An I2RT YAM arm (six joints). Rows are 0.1 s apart.
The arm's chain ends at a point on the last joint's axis. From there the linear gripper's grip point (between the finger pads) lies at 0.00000 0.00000 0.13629 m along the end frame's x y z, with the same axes.
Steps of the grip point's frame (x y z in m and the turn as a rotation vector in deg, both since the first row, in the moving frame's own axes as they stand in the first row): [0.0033, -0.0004, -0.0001, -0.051, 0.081, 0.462]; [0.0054, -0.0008, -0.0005, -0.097, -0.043, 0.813]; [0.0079, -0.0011, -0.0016, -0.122, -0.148, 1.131]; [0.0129, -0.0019, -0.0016, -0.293, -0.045, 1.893]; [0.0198, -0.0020, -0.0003, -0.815, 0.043, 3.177]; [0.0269, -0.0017, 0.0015, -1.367, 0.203, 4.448]
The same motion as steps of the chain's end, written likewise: [0.0031, -0.0005, -0.0001, -0.051, 0.081, 0.462]; [0.0055, -0.0010, -0.0005, -0.097, -0.043, 0.813]; [0.0083, -0.0014, -0.0016, -0.122, -0.148, 1.131]; [0.0130, -0.0026, -0.0016, -0.293, -0.045, 1.893]; [0.0198, -0.0039, -0.0003, -0.815, 0.043, 3.177]; [0.0265, -0.0050, 0.0015, -1.367, 0.203, 4.448]
